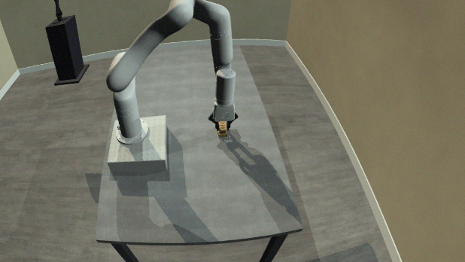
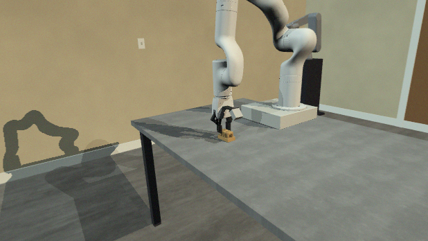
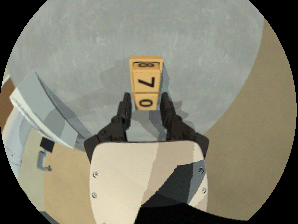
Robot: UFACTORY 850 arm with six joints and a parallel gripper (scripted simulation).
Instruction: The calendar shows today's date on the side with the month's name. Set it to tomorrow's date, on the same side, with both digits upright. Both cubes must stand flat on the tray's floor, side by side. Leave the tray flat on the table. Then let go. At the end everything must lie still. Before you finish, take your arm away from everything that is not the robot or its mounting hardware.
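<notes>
Right now the small wooden calendar tray is 20 mm to the left of my hand and 40 mm below it.
</notes>
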